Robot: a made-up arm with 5 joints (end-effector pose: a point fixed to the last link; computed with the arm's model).
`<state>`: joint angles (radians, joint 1 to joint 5).
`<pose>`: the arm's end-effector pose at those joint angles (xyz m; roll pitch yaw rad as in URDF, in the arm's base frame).
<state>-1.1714 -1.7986 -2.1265 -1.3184 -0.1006</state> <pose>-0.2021 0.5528 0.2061 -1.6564 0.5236 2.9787</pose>
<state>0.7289 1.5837 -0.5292 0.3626 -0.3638</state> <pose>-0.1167 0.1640 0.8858 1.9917 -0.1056 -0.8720</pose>
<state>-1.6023 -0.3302 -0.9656 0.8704 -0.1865</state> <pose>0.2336 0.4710 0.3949 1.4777 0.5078 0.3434</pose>
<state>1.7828 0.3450 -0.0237 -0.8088 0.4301</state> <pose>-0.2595 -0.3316 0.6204 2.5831 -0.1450 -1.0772</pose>
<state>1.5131 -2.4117 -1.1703 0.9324 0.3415</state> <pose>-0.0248 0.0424 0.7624 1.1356 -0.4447 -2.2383</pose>
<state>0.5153 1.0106 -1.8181 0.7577 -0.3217</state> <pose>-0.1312 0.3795 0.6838 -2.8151 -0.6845 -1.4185</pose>
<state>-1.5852 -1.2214 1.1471 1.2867 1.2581</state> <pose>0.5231 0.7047 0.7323 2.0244 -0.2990 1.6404</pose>
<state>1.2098 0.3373 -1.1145 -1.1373 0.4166</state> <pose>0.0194 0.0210 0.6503 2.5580 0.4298 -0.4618</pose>
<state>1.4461 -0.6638 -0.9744 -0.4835 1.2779</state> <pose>-0.2592 -0.1240 0.5576 -2.7031 -0.3191 -1.0966</pose>
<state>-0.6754 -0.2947 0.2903 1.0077 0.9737</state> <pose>0.0207 0.5618 0.9820 0.9426 -0.5246 1.2773</pose>
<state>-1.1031 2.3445 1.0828 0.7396 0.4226</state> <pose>0.6891 0.2336 0.3631 -0.7354 -0.4961 -1.5424</pose>
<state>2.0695 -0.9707 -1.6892 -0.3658 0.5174</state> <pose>-0.1870 -0.0114 0.5115 -1.2012 -1.4218 -1.1904</pose>
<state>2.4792 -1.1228 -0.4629 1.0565 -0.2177</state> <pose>0.0439 -0.1329 0.1524 -0.5882 0.8833 -2.6571</pose>
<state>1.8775 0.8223 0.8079 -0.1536 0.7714</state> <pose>-0.5094 -0.2533 0.7467 2.4316 -0.8984 -1.6020</pose>
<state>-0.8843 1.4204 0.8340 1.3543 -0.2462</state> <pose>0.5246 0.7133 0.3332 -0.5020 0.8295 -1.3428</pose>
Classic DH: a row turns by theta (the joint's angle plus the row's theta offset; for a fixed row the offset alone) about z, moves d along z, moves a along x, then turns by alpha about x. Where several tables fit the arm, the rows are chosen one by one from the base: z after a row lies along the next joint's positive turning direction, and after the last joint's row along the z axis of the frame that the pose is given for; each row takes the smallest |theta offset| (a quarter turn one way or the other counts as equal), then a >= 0, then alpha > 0; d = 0 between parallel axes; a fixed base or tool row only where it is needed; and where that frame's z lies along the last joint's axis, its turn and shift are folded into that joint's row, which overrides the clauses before.
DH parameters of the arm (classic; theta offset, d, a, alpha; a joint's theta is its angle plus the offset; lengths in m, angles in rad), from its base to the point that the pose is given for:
base (fixed): 0.8673 0.4679 0.1365 1.198
joint 1: -0.0704 -0.2617 0.1469 2.0224
joint 2: -0.7879 -0.3612 0.1912 1.4249
joint 3: 0.0089 0.0664 -0.3257 1.6152
joint 4: 1.5155 0.0459 0.049 -1.5708
joint 5: 0.0651 -0.4937 -0.1342 0.6015
tool (fixed): -2.7944 0.298 0 0

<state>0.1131 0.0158 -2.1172 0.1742 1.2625</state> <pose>-0.2360 0.3936 0.5112 2.8021 0.4343 -1.4691</pose>
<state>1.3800 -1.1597 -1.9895 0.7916 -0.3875</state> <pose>-0.1868 0.0761 0.4753 0.3352 -0.9587 -2.0272</pose>
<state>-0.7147 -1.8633 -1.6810 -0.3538 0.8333</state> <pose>0.1977 0.3827 0.4587 2.2988 0.7105 0.4971</pose>
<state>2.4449 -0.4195 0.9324 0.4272 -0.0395</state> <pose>-0.4220 -0.1967 0.0366 -1.9391 -0.6101 -2.8889</pose>
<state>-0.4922 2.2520 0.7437 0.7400 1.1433</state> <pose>0.6322 0.6111 0.6600 -0.6209 -0.3993 -0.4244</pose>
